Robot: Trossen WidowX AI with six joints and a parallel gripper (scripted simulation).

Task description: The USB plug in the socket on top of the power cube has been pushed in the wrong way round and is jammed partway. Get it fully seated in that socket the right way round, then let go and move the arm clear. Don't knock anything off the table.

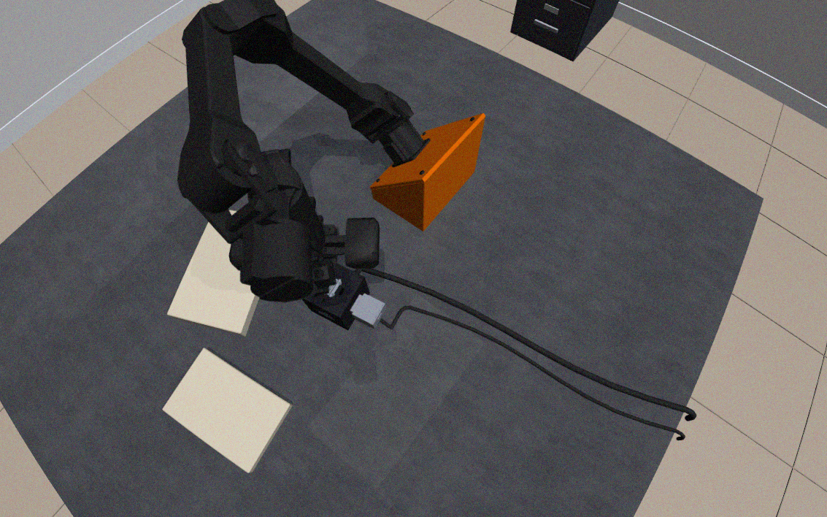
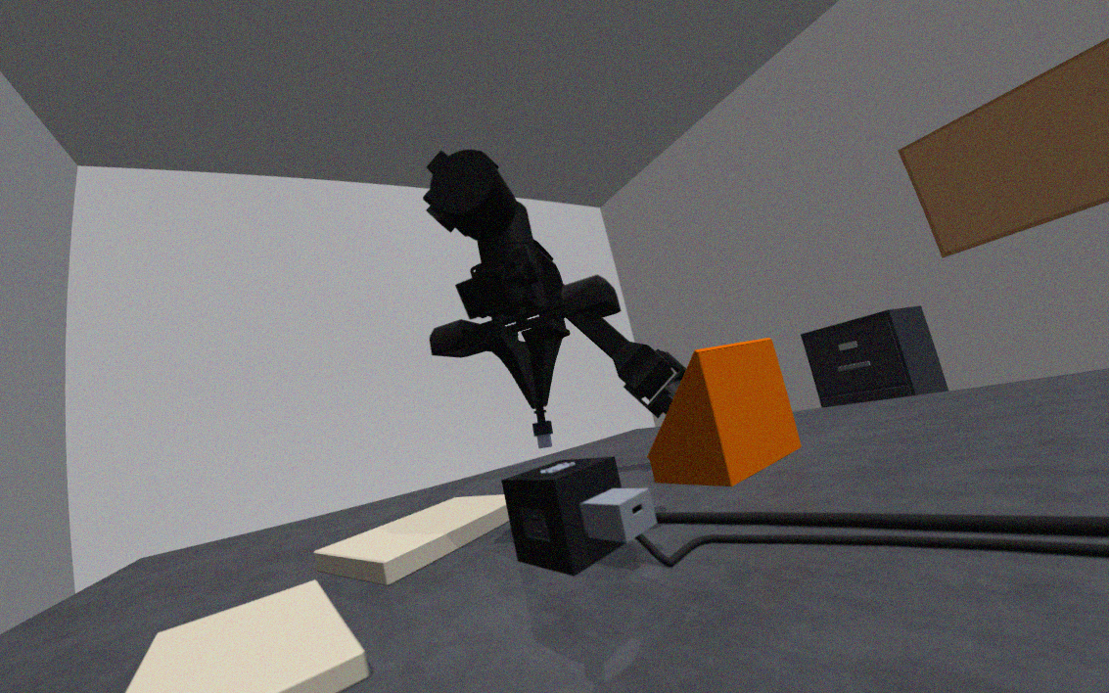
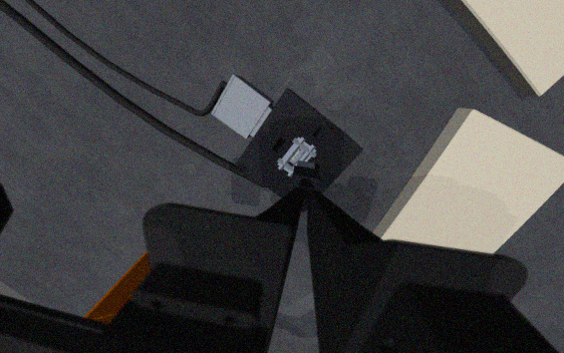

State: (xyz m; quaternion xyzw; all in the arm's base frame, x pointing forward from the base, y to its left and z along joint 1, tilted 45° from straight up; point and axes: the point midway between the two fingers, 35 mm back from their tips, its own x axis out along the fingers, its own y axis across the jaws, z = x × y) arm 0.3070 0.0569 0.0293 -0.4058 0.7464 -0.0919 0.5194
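Now: gripper tip 20 mm above the small USB plug. Also, from my gripper tip: metal USB socket 10 mm to the left, 60 mm below.
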